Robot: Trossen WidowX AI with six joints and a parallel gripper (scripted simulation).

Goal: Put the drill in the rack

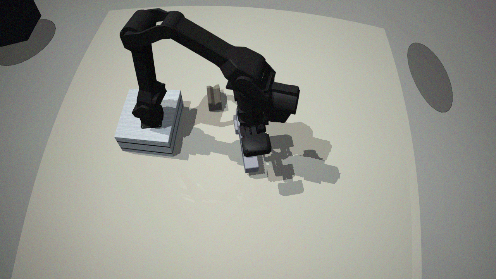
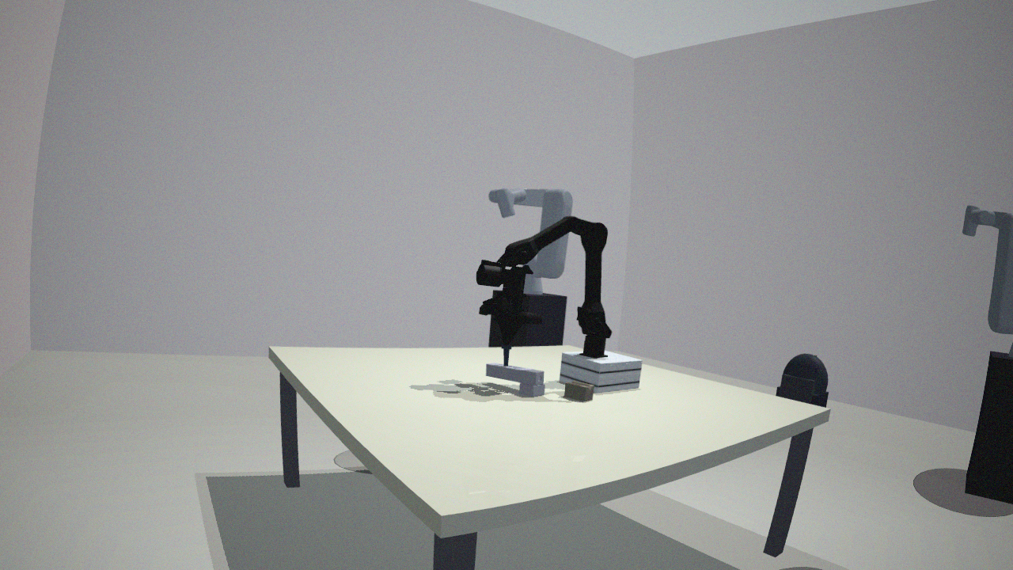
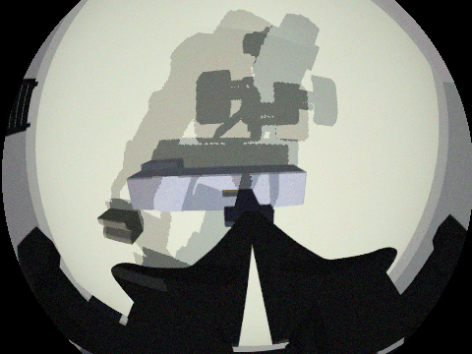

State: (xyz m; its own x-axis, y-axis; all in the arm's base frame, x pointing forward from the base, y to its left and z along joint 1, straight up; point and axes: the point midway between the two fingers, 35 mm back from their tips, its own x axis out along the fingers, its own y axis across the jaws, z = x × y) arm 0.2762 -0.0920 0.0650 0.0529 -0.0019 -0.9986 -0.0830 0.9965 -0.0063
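My gripper tip is now 3 cm above the dark key. Also, from my gripper tip: block 1 cm behind, 4 cm to the left, 8 cm below; drill 1 cm behind, 6 cm to the left, 7 cm below; v-grooved rack 10 cm behind, 20 cm to the left, 10 cm below.
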